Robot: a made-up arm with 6 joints.
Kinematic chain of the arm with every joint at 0, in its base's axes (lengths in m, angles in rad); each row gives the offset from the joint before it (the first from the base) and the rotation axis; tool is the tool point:
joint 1: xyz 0 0 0.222 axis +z
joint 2: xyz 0 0.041 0 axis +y
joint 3: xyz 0 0 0.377 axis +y
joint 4: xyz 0 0 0.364 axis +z
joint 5: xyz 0 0 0 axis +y
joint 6: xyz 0 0 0.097 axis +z
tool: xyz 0 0 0
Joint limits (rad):
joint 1: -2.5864..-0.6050
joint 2: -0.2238..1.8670
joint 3: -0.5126..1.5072
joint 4: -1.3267..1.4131
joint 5: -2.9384..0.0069
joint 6: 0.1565..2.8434
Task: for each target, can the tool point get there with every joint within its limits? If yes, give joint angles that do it. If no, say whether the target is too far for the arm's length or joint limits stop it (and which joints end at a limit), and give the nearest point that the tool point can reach.
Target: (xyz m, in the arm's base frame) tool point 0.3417 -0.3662 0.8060
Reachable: yes | joints -0.8666 0.4324 0.7233 0.2095 -1.0682 1.8129
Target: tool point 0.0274 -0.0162 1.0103
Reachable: yes | joints -2.2322 0.2427 -0.2925 0.1270 -0.8697 0.5192
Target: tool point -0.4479 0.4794 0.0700
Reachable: no: joint limits stop it (at a limit: joint 1, joint 3, joint 4) | nearest point -0.3130 -0.1376 -0.1802 | short by 0.679 m
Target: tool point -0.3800 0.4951 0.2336
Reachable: no: joint limits stop it (at a limit: joint 2, joint 3) | nearest point -0.2264 0.2950 0.7715 | short by 0.594 m
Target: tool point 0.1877 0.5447 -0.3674
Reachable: no: joint limits stop it (at a limit: joint 1, joint 2, joint 3, joint 4) | nearest point 0.3054 -0.0610 -0.2923 | short by 0.622 m
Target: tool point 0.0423 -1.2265 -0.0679
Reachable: no: too far | nearest point 0.0281 -0.8162 0.0291 | short by 0.422 m
